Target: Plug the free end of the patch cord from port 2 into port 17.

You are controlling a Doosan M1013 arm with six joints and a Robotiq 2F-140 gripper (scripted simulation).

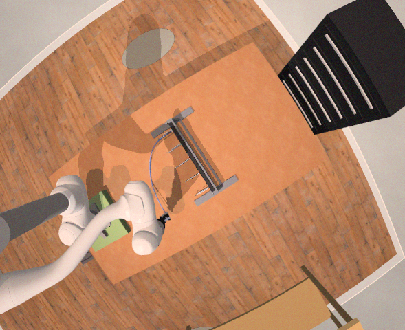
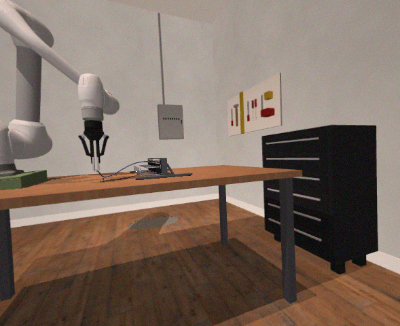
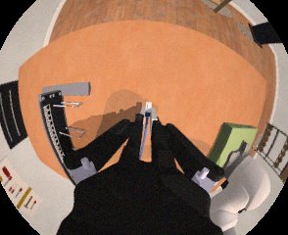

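Now: hand 3 cm above the pale plug and 1 cm to the left of it.
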